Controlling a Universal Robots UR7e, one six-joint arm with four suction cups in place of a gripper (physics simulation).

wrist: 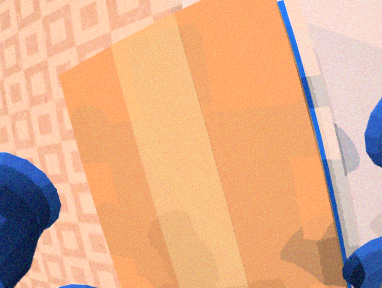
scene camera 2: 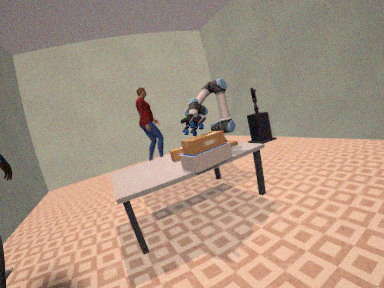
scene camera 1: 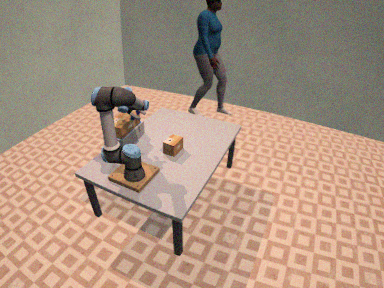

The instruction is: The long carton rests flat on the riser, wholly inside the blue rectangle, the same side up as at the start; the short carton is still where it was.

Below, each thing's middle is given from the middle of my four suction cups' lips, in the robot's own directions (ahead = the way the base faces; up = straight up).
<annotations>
Now: the long carton (wrist: 195, 135) 5 cm behind my suction cup, 3 cm to the left of it and 11 cm below it. Round my suction cup: riser (scene camera 2: 195, 163) (4 cm behind, 4 cm to the left, 22 cm below).
</annotations>
